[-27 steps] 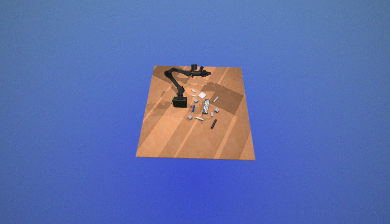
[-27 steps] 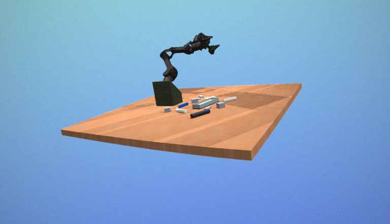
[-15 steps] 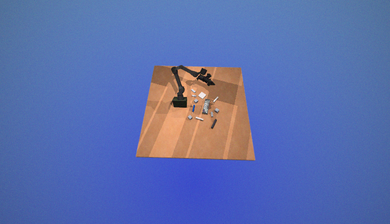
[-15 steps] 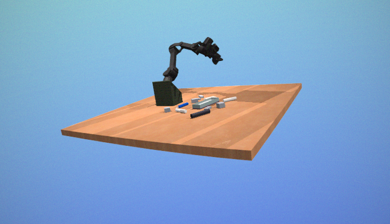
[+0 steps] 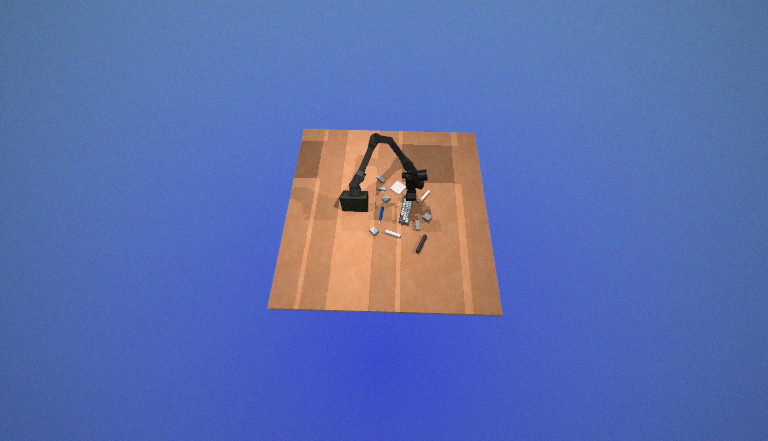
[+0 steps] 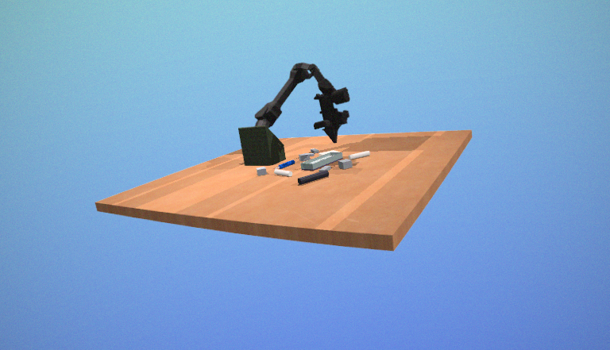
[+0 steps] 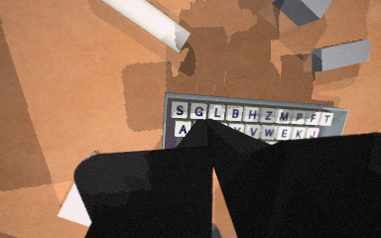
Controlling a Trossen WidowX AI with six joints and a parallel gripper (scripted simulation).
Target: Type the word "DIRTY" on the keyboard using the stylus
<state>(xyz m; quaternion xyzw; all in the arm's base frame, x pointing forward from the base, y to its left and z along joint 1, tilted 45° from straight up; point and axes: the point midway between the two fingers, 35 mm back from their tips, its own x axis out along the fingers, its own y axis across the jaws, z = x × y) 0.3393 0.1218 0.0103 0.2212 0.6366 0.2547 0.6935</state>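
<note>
The stylus lies 18 cm behind my gripper tip, 16 cm to the right of it and 7 cm below it. Round my gripper tip: black bar: 9 cm ahead, 29 cm to the right, 6 cm below; stylus tip: 18 cm behind, 19 cm to the right, 7 cm below; grey block: 21 cm behind, 25 cm to the right, 6 cm below.
</note>
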